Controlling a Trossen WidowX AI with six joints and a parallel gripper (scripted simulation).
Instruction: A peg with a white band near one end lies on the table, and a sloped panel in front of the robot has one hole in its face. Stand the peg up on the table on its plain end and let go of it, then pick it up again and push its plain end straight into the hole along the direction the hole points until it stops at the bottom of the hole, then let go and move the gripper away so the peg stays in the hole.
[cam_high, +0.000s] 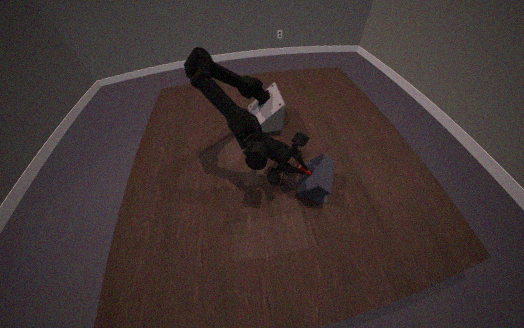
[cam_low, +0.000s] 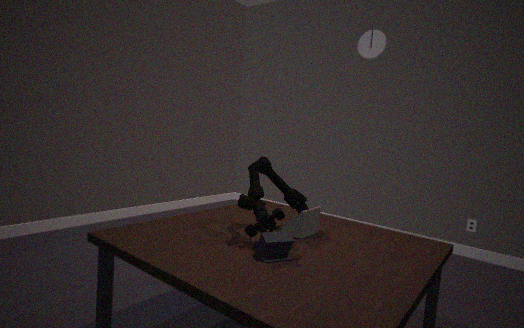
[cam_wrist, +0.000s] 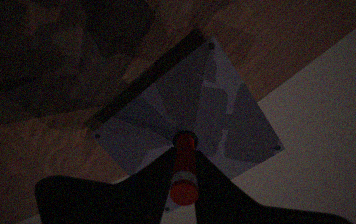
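My gripper tip is 1 cm past the red peg, 1 cm to the left of it and 1 cm below it. Also, from my gripper tip: grey sloped panel 1 cm ahead, 3 cm to the left, 2 cm below.
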